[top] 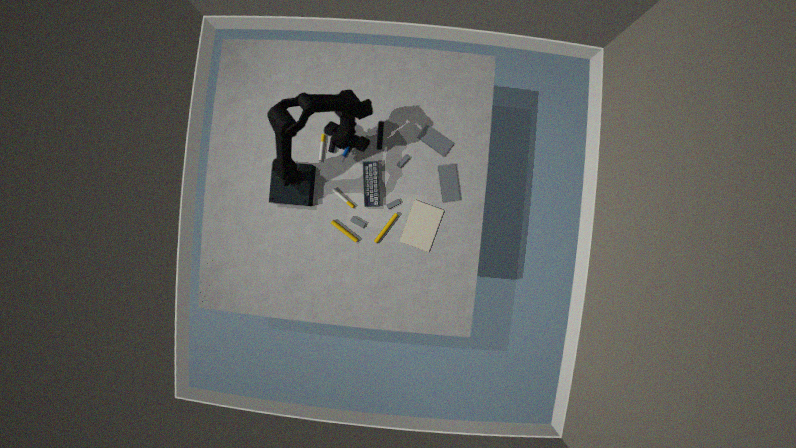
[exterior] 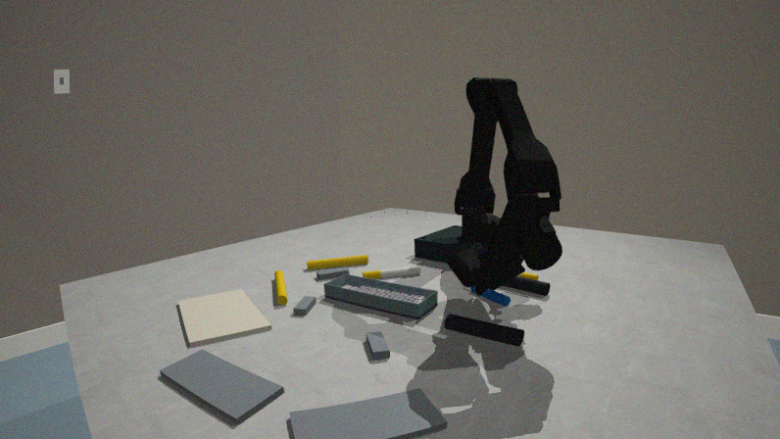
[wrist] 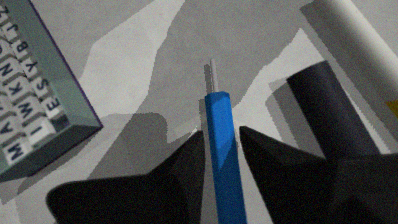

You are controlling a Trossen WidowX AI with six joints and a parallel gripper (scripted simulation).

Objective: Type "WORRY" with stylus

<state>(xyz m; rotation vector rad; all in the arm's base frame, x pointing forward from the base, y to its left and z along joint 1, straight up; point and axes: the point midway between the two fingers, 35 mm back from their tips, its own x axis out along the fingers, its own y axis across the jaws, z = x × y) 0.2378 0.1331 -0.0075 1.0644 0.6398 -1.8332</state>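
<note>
Right now my gripper tip is 10 mm to the left of the blue stylus and 10 mm past it. The rest, counted from my gripper tip: cream notepad 340 mm to the right, 330 mm ahead.
</note>
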